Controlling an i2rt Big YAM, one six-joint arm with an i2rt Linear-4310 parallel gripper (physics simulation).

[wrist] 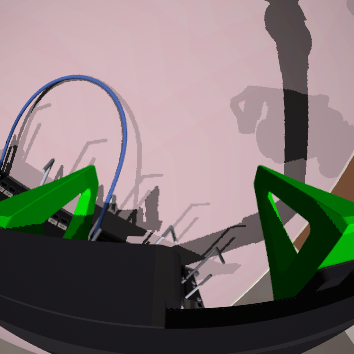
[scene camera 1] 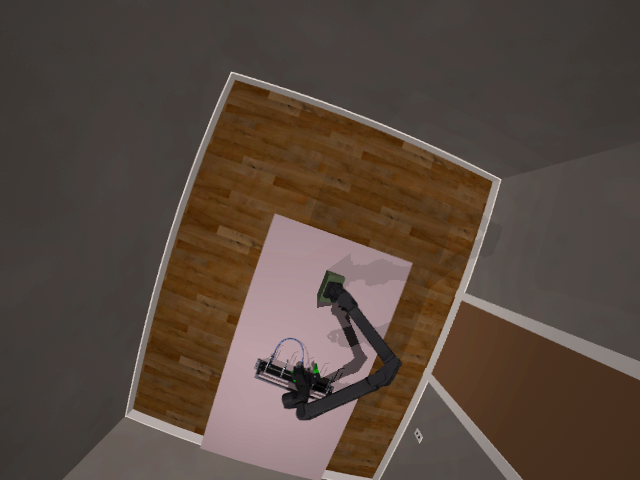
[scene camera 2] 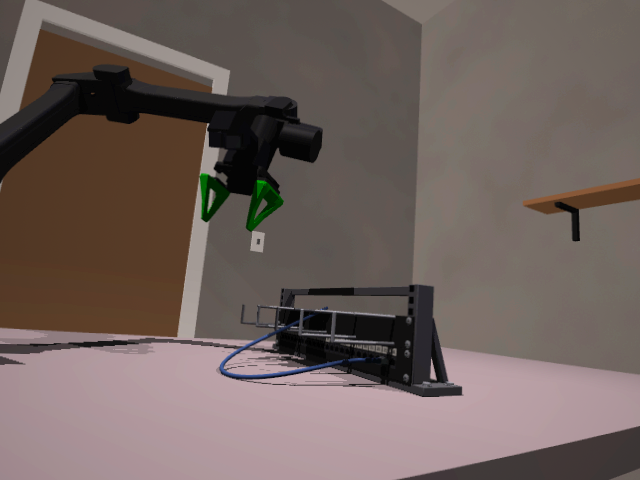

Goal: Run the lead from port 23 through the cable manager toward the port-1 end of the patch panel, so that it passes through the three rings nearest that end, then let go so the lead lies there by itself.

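Note:
The blue lead (scene camera 1: 291, 338) (scene camera 2: 248, 376) (wrist: 125, 130) leaves a port near the panel's near end in scene camera 2, loops out over the table and comes back up to the cable manager's top rail. Its other end is partly hidden there; I cannot tell which ring it meets. The cable manager (scene camera 2: 333, 326) has silvery wire rings along the front of the black patch panel (scene camera 2: 402, 369) (wrist: 12, 188). Port numbers are not readable. My gripper (scene camera 1: 305, 370) (scene camera 2: 228, 225) (wrist: 175, 173) is open and empty, high above the rings, apart from the lead.
The panel stands in a dark frame (scene camera 2: 421, 335) with an upper crossbar and feet on the pink table (scene camera 1: 258, 315) (scene camera 2: 206, 423). Several ring hooks (wrist: 218, 254) stick out below the gripper in the wrist view. A wooden shelf (scene camera 2: 594, 194) hangs on the wall at right.

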